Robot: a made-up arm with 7 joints. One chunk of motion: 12 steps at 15 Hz.
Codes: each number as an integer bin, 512 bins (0 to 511) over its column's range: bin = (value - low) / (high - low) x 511, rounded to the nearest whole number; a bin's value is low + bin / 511 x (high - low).
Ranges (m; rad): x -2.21..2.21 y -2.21..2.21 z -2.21..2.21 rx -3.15..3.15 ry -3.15..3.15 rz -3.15..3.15
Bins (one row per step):
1: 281 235 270 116 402 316
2: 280 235 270 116 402 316
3: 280 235 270 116 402 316
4: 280 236 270 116 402 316
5: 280 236 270 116 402 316
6: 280 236 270 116 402 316
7: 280 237 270 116 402 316
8: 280 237 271 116 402 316
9: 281 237 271 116 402 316
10: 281 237 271 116 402 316
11: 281 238 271 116 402 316
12: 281 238 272 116 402 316
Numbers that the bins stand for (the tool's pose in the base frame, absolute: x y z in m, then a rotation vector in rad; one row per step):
1: 0.2206 -0.1773 0.1254 -1.7199 1.8062 0.7459
2: 0.2119 -0.1773 0.1254 -1.7199 1.8062 0.7459
3: 0.2119 -0.1773 0.1254 -1.7199 1.8062 0.7459
4: 0.2119 -0.1687 0.1254 -1.7199 1.8062 0.7459
5: 0.2119 -0.1687 0.1254 -1.7199 1.8062 0.7459
6: 0.2119 -0.1687 0.1254 -1.7199 1.8062 0.7459
7: 0.2119 -0.1600 0.1254 -1.7199 1.8062 0.7459
8: 0.2119 -0.1600 0.1341 -1.7199 1.8062 0.7459
9: 0.2206 -0.1600 0.1341 -1.7199 1.8062 0.7459
10: 0.2206 -0.1600 0.1341 -1.7199 1.8062 0.7459
11: 0.2206 -0.1514 0.1341 -1.7199 1.8062 0.7459
12: 0.2206 -0.1514 0.1427 -1.7199 1.8062 0.7459

